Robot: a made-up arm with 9 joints. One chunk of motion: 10 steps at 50 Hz.
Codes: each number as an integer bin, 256 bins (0 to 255) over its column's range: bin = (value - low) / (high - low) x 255, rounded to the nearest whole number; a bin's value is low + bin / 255 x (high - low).
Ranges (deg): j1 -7..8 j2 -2..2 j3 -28..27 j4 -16..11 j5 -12..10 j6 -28..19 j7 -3..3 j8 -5..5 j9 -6..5
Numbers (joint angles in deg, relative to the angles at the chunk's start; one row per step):
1: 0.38 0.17 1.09 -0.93 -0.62 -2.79 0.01 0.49 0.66
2: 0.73 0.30 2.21 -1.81 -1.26 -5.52 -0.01 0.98 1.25
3: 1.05 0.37 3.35 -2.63 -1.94 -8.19 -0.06 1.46 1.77
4: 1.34 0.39 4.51 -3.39 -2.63 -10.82 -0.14 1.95 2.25
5: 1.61 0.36 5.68 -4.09 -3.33 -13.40 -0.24 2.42 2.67
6: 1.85 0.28 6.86 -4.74 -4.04 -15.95 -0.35 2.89 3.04
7: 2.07 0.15 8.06 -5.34 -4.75 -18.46 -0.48 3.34 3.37
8: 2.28 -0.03 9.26 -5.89 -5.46 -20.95 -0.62 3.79 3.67
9: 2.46 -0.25 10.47 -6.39 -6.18 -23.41 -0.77 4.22 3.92
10: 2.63 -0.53 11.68 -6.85 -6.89 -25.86 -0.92 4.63 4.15
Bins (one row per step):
1: 125 138 135 142 132 137 128 140 154
2: 131 147 140 134 124 122 127 152 168
3: 137 151 145 126 117 107 125 165 180
4: 142 152 151 119 109 93 122 177 191
5: 146 150 156 112 100 79 117 189 201
6: 150 145 162 106 92 65 113 201 210
7: 154 137 167 101 84 52 107 213 217
8: 158 126 173 95 76 38 101 224 224
9: 161 112 178 91 67 25 95 235 230
10: 164 94 184 86 59 12 88 246 235

